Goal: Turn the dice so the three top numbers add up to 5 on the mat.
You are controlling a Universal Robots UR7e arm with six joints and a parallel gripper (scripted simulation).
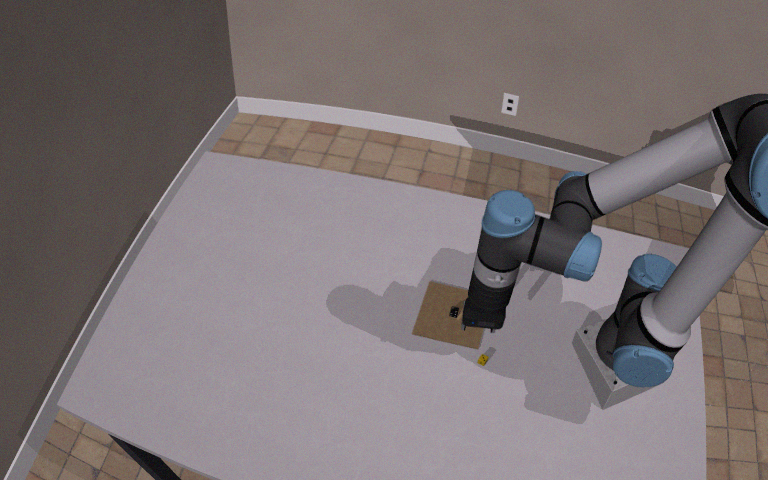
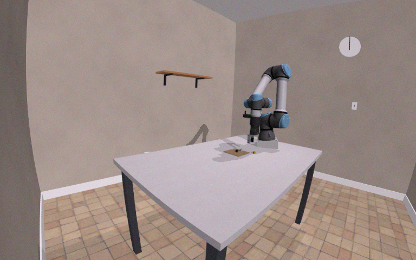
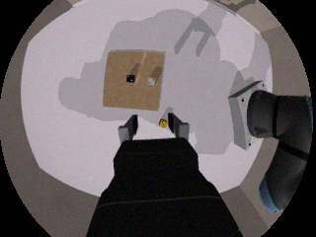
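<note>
My gripper is now 9 cm above the yellow die, 3 cm past it and 2 cm to the right of it. The rest, counted from my hand: mat (10 cm below, 7 cm to the right, 6 cm ahead); black die (9 cm below, 7 cm to the right, 6 cm ahead); white die (9 cm below, 7 cm to the right, 1 cm ahead).
</note>
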